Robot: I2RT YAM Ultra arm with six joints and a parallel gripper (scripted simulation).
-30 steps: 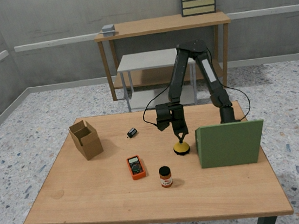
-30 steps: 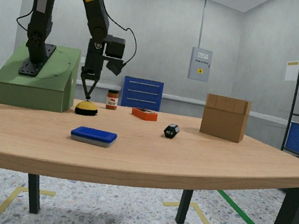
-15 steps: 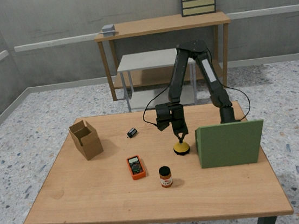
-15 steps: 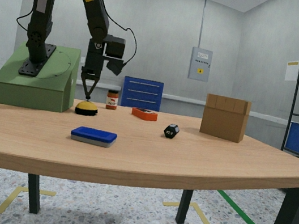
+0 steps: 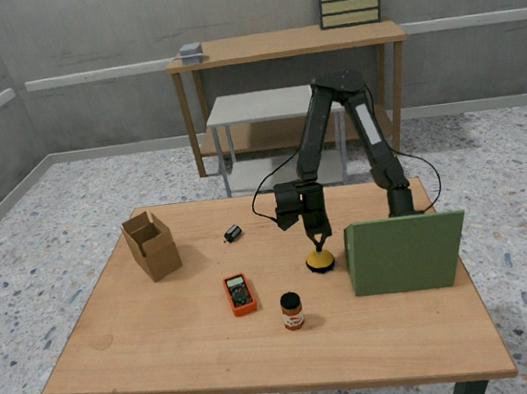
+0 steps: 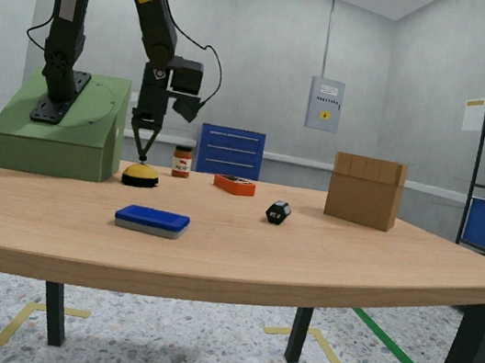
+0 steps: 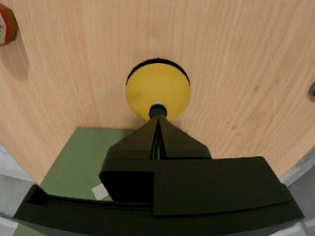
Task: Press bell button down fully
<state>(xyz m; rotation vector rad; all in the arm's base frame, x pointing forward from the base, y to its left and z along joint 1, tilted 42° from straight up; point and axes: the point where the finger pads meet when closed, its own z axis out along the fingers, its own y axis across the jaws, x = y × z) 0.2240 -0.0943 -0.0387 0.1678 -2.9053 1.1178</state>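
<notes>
The button is 20 mm below my hand. Round my hand: blue-topped flat block (70 mm ahead, 280 mm to the right, 60 mm below); then bell (30 mm below); then jar (80 mm ahead, 210 mm to the left, 30 mm below).
</notes>
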